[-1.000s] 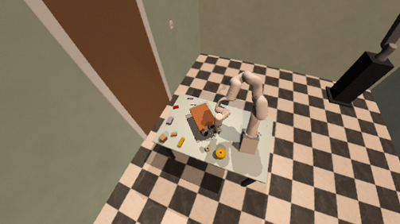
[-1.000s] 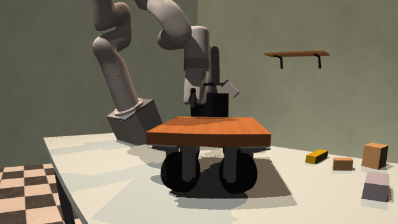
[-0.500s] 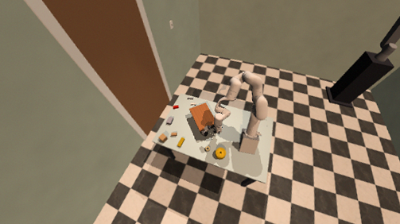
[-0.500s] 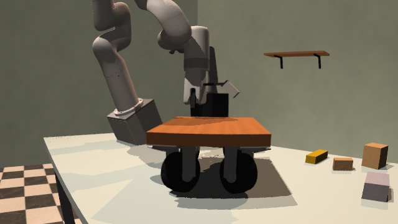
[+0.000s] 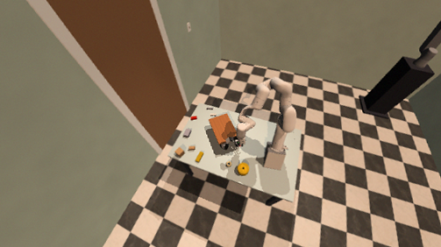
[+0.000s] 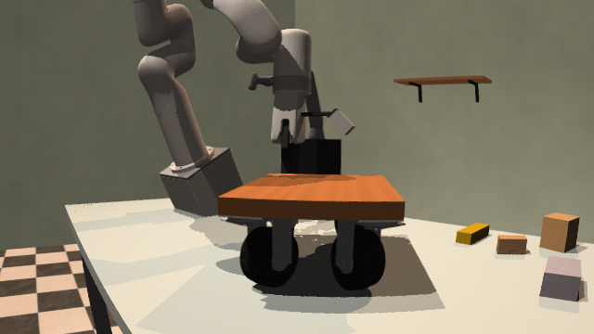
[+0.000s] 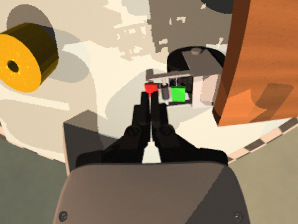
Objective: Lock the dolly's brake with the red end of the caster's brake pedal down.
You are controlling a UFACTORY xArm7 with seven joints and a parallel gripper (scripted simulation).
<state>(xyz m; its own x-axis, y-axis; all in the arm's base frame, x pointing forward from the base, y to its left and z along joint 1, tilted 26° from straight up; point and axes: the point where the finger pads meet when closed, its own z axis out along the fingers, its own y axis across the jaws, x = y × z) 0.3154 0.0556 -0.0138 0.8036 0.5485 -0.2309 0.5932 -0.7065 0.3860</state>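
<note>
Now: the brake pedal 10 mm ahead of my hand, 20 mm to the right of it and 40 mm below it. The rest, counted from my hand: lilac block: 560 mm ahead, 10 mm to the right, 110 mm below; then yellow disc: 90 mm behind, 180 mm to the left, 100 mm below; then cube: 520 mm ahead, 220 mm to the left, 100 mm below.
</note>
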